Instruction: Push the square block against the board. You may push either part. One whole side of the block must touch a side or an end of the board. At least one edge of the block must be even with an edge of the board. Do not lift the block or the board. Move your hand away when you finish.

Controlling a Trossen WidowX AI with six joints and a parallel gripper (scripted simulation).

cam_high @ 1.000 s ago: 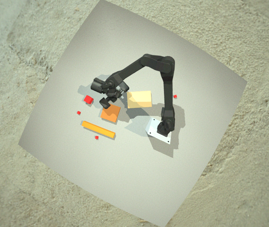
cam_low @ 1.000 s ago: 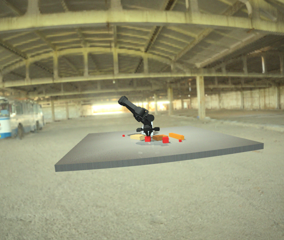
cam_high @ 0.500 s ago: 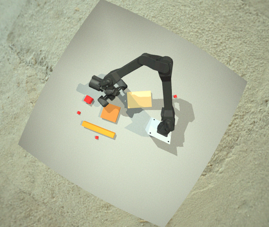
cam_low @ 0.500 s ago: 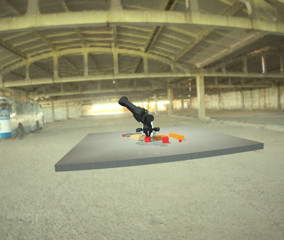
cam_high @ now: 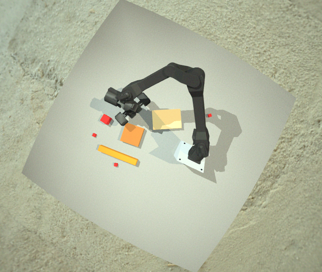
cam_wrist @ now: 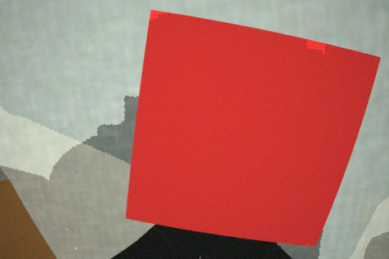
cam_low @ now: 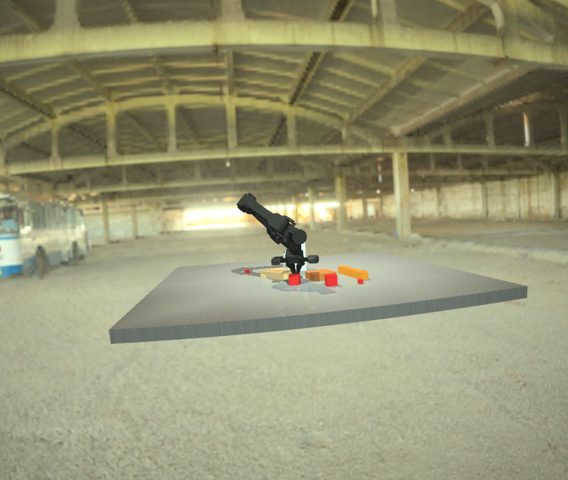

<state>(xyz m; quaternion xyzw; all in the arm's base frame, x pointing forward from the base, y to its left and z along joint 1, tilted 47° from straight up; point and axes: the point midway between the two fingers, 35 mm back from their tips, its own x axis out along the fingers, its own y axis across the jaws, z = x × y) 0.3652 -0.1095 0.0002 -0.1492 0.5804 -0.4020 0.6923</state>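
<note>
Right now my gripper tip is 120 mm to the right of the orange square block, 40 mm past it and 10 mm below it. The rest, counted from my gripper tip: pale yellow block 170 mm behind, 40 mm to the right, 10 mm above; then long orange board 250 mm to the left, 20 mm behind, 10 mm above.
</note>
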